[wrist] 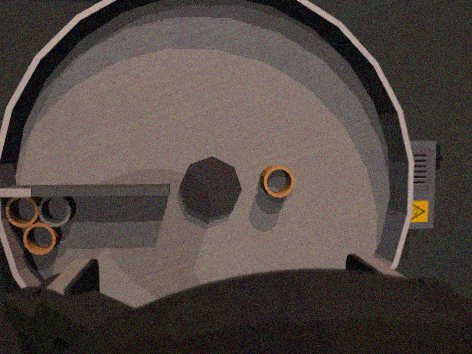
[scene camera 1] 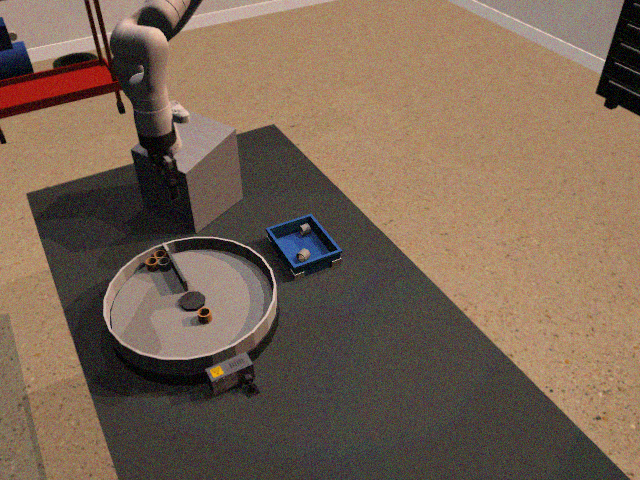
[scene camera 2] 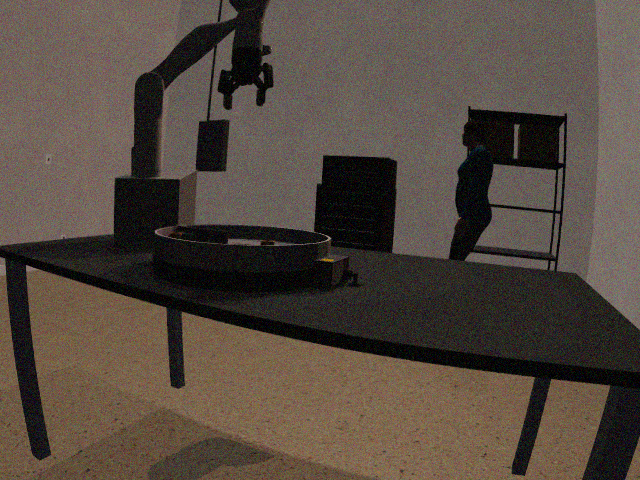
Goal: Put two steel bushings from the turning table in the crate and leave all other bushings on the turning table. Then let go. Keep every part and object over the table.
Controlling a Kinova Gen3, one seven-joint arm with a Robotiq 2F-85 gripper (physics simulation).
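Pixels of known places: gripper, fingertip midpoint: (scene camera 1: 167, 188) (scene camera 2: 243, 107); arm's base, origin of the base link: (scene camera 2: 147, 175).
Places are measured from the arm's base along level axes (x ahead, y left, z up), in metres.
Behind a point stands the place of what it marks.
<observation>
Two steel bushings (scene camera 1: 305, 228) @(y 0.218, x 0.365, z -0.192 m) (scene camera 1: 303, 254) @(y 0.141, x 0.450, z -0.191 m) lie apart on their sides in the blue crate (scene camera 1: 317, 260) @(y 0.146, x 0.504, z -0.179 m). On the turning table (scene camera 1: 222, 273) @(y -0.082, x 0.386, z -0.173 m) (scene camera 2: 232, 258) @(y -0.396, x 0.490, z -0.162 m) (wrist: 200, 100) @(y -0.105, x 0.432, z -0.173 m), a copper-coloured bushing (scene camera 1: 205, 319) @(y -0.209, x 0.508, z -0.157 m) (wrist: 266, 175) @(y -0.193, x 0.482, z -0.148 m) stands upright beside the hub. Two more copper-coloured bushings (wrist: 9, 212) @(y -0.179, x 0.224, z -0.149 m) (wrist: 40, 251) @(y -0.224, x 0.245, z -0.149 m) and a grey steel bushing (scene camera 1: 164, 267) @(y -0.194, x 0.282, z -0.157 m) (wrist: 56, 224) @(y -0.200, x 0.267, z -0.148 m) stand together at the rim end of the divider. My gripper (scene camera 2: 244, 103) @(y -0.194, x 0.408, z 0.167 m) (wrist: 224, 285) @(y -0.194, x 0.408, z 0.167 m) is open and empty, high above the turning table. The crate does not show in the wrist view.
A dark divider (scene camera 1: 176, 268) @(y -0.180, x 0.327, z -0.137 m) (wrist: 100, 190) @(y -0.175, x 0.319, z -0.135 m) runs from the rim toward the dark hub (scene camera 1: 191, 300) @(y -0.199, x 0.425, z -0.165 m) (wrist: 210, 187) @(y -0.196, x 0.425, z -0.165 m). A grey motor box (scene camera 1: 230, 373) @(y -0.249, x 0.672, z -0.168 m) (wrist: 424, 185) @(y -0.242, x 0.661, z -0.168 m) sits at the turning table's outer wall. The arm's pedestal (scene camera 1: 214, 180) @(y 0.079, x 0.112, z -0.093 m) (scene camera 2: 147, 211) @(y -0.048, x 0.040, z -0.110 m) stands behind on the dark table (scene camera 1: 387, 361) @(y 0.076, x 0.846, z -0.226 m) (scene camera 2: 439, 310) @(y -0.373, x 0.883, z -0.226 m).
</observation>
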